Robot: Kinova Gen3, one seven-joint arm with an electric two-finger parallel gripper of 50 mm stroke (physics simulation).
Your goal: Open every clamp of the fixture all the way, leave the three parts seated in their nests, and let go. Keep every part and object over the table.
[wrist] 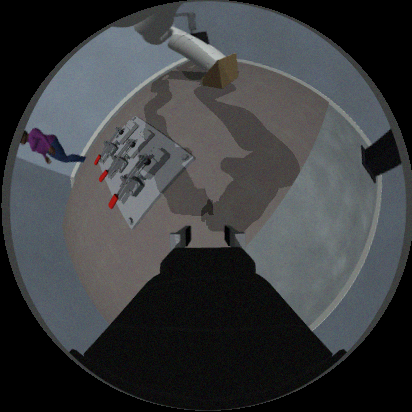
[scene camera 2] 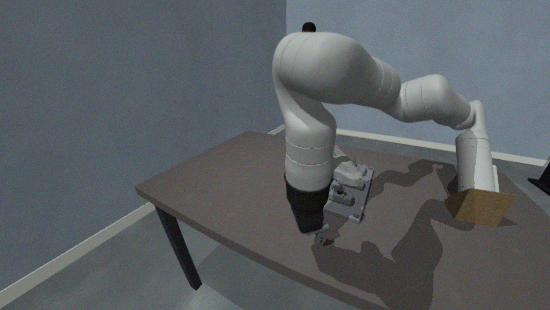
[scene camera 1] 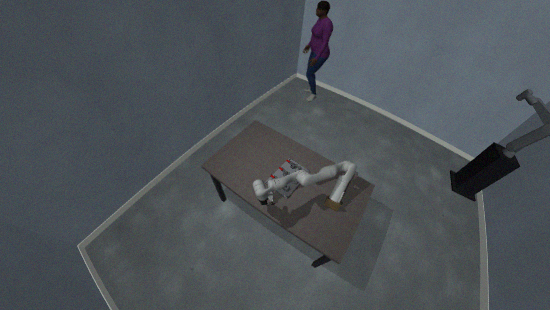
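Where they show: gripper, fingertip midpoint: (wrist: 207,232) (scene camera 2: 315,230) (scene camera 1: 267,201); arm's base at its link origin: (wrist: 216,65) (scene camera 2: 476,195) (scene camera 1: 333,199).
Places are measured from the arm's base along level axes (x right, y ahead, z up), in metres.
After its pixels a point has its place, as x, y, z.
The grey fixture plate (scene camera 1: 288,193) {-0.107, 0.353, -0.057} (scene camera 2: 356,208) {-0.103, 0.354, -0.056} (wrist: 142,207) {-0.117, 0.507, -0.056} lies on the table, partly behind the arm in both scene views. In the wrist view, three grey toggle clamps stand in a row, with red handles (wrist: 113,201) {-0.064, 0.533, -0.012} (wrist: 103,175) {0.044, 0.513, -0.015} (wrist: 97,160) {0.152, 0.503, -0.020} pointing out past one plate edge. Their black-tipped arms reach over the grey parts; the nearest part (wrist: 160,157) {-0.100, 0.387, -0.032} shows best. The clamps look closed, but the exact contact is too small to tell. My gripper (scene camera 1: 270,202) {-0.279, 0.448, -0.005} (scene camera 2: 322,237) {-0.279, 0.448, -0.005} (wrist: 207,232) {-0.279, 0.448, -0.005} is open and empty, low over the table beside the plate, apart from the clamps.
The arm's base stands by a brown wedge-shaped block (scene camera 1: 332,203) {-0.046, 0.000, 0.015} (scene camera 2: 482,207) {-0.046, 0.000, -0.011} (wrist: 222,72) {-0.047, 0.039, -0.010} on the table (scene camera 1: 240,150) {0.064, 0.969, -0.071} (scene camera 2: 215,175) {-0.077, 0.909, -0.071}. A person in purple (scene camera 1: 321,37) (wrist: 42,142) stands beyond the table. A black pedestal (scene camera 1: 482,172) (wrist: 382,155) bears another arm. My arm spans above the fixture.
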